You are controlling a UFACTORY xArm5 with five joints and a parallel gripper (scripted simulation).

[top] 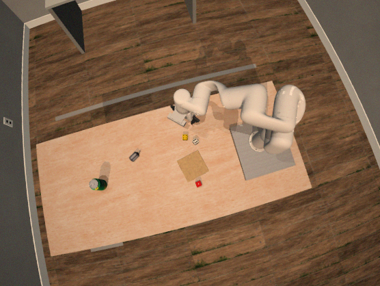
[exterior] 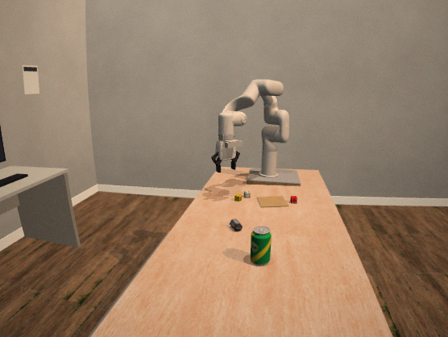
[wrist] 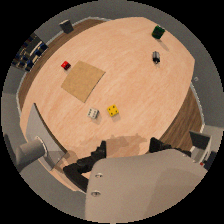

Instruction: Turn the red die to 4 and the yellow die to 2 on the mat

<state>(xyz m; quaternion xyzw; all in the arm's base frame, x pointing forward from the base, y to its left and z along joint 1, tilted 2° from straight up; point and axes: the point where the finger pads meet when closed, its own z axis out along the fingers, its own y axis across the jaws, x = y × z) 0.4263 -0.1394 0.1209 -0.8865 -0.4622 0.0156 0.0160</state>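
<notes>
The white die is 140 mm below my hand, 100 mm to the left of it and 40 mm behind it. The rest, counted from my hand: brown mat (240 mm to the left, 160 mm below, 20 mm behind); yellow die (140 mm below, 70 mm to the left, 10 mm ahead); red die (350 mm to the left, 140 mm below, 40 mm behind).
</notes>
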